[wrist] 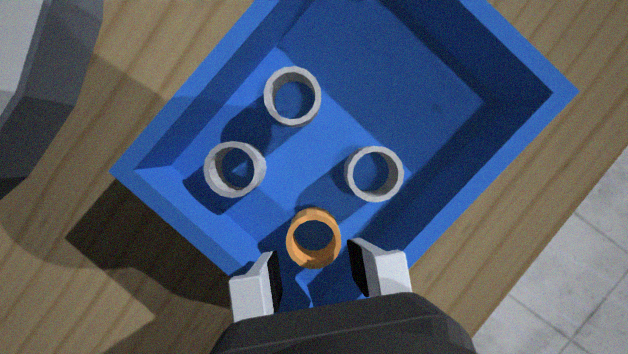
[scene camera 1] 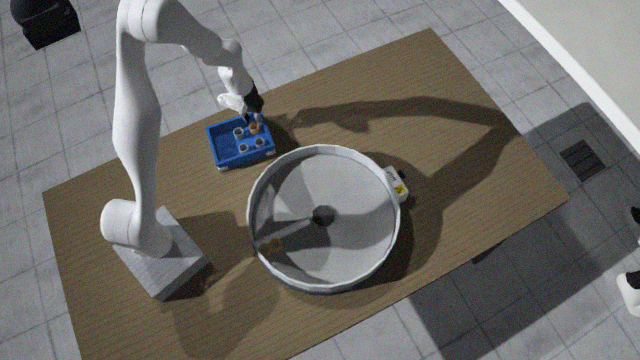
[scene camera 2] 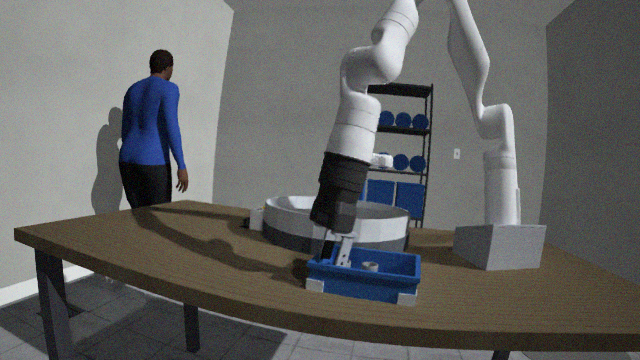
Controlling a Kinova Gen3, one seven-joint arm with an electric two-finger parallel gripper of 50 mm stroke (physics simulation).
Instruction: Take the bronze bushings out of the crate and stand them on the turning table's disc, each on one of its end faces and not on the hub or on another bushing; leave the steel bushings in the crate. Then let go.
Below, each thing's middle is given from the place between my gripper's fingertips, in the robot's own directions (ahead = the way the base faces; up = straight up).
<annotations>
Now: hand 60 mm past the blue crate (scene camera 2: 396, 280), 40 mm to the left of it and 20 mm above it.
</annotations>
